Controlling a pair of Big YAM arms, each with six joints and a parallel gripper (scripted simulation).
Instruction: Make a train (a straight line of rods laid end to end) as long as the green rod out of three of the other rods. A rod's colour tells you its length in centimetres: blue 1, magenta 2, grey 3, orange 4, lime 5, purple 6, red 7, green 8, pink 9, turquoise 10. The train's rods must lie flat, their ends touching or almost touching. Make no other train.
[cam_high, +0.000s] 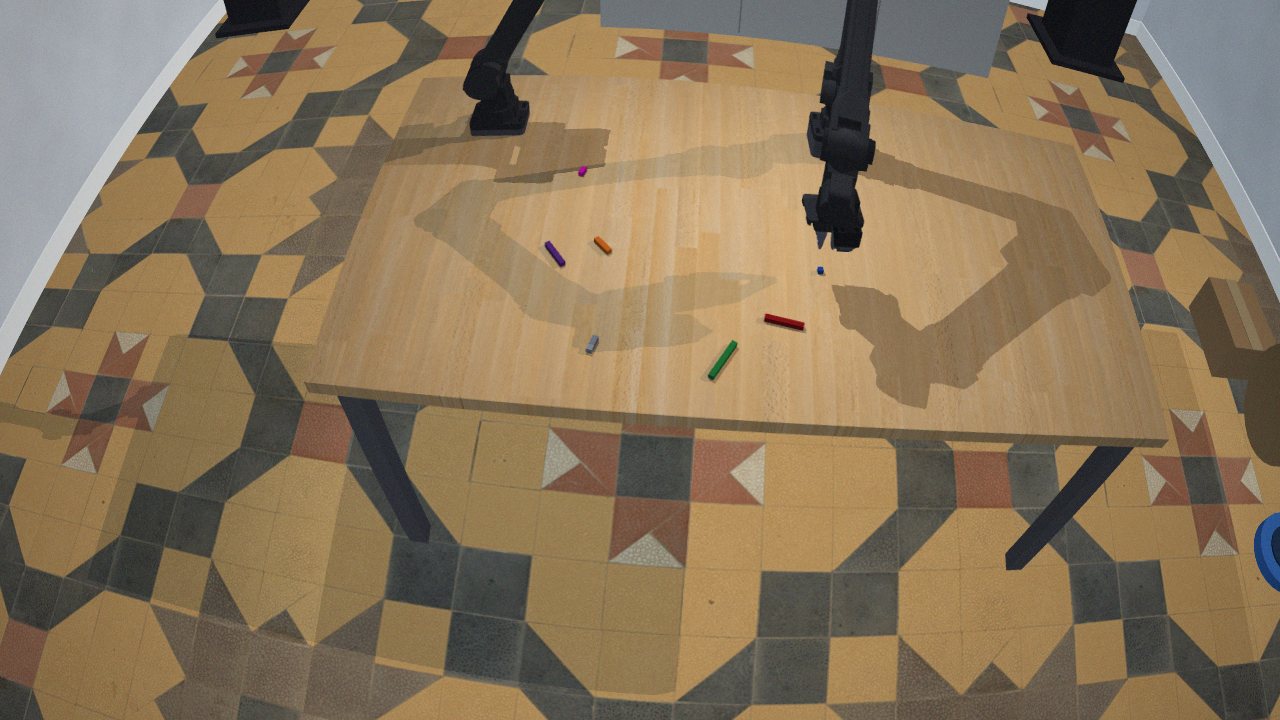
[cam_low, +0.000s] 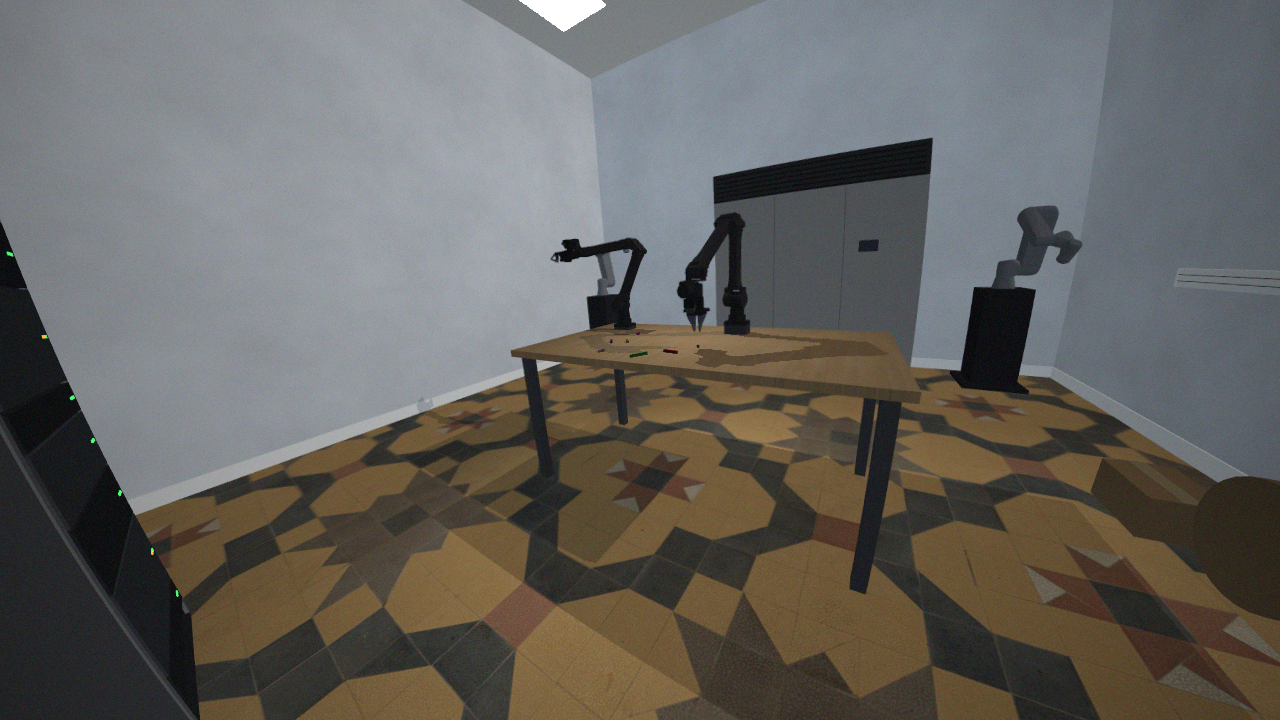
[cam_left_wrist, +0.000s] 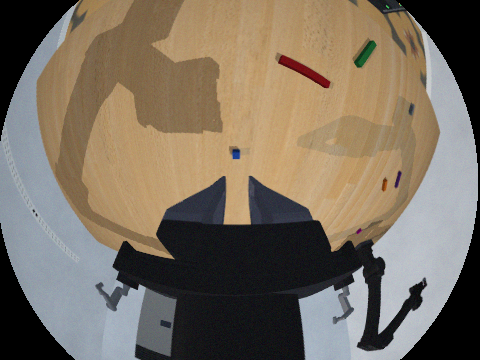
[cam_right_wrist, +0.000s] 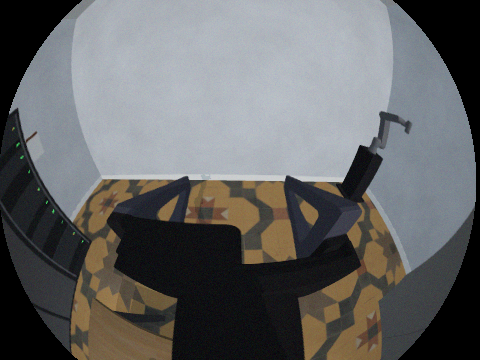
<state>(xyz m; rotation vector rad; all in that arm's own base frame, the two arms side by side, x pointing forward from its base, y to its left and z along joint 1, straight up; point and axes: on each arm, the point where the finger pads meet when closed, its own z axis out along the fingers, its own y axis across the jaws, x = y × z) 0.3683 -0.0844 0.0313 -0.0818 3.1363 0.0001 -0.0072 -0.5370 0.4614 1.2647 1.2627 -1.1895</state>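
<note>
Now: the blue rod 70 mm below my left hand. Round my left hand: green rod (210 mm ahead, 170 mm to the right, 70 mm below); then grey rod (200 mm ahead, 390 mm to the right, 70 mm below); then red rod (120 mm ahead, 70 mm to the right, 70 mm below).
</note>
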